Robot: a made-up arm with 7 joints. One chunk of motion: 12 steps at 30 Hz.
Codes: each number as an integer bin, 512 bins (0 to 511) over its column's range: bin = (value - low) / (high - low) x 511, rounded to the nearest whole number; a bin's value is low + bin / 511 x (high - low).
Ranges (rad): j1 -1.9..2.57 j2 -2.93..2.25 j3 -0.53..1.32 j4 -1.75..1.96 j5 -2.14..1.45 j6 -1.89..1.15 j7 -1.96..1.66
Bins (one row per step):
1: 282 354 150 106 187 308 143
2: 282 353 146 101 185 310 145
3: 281 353 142 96 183 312 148
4: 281 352 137 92 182 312 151
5: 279 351 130 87 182 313 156
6: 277 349 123 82 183 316 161
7: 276 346 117 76 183 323 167
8: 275 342 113 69 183 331 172
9: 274 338 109 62 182 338 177
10: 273 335 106 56 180 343 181
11: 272 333 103 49 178 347 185
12: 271 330 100 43 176 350 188
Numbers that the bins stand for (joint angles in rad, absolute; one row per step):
1: 0.5668 0.6585 0.0131 -0.9804 -0.8262 -0.0577 -0.9470
2: 0.5668 0.6484 -0.0014 -1.0167 -0.8403 -0.0458 -0.9328
3: 0.5581 0.6484 -0.0159 -1.0530 -0.8543 -0.0339 -0.9115
4: 0.5581 0.6382 -0.0340 -1.0821 -0.8614 -0.0339 -0.8903
5: 0.5406 0.6281 -0.0594 -1.1184 -0.8614 -0.0279 -0.8549
6: 0.5231 0.6078 -0.0847 -1.1547 -0.8543 -0.0101 -0.8195
7: 0.5143 0.5774 -0.1064 -1.1982 -0.8543 0.0316 -0.7769
8: 0.5056 0.5368 -0.1209 -1.2490 -0.8543 0.0792 -0.7415
9: 0.4968 0.4963 -0.1354 -1.2999 -0.8614 0.1208 -0.7061
10: 0.4881 0.4659 -0.1462 -1.3434 -0.8754 0.1505 -0.6778
11: 0.4793 0.4456 -0.1571 -1.3942 -0.8895 0.1743 -0.6494
12: 0.4706 0.4152 -0.1680 -1.4378 -0.9035 0.1922 -0.6282

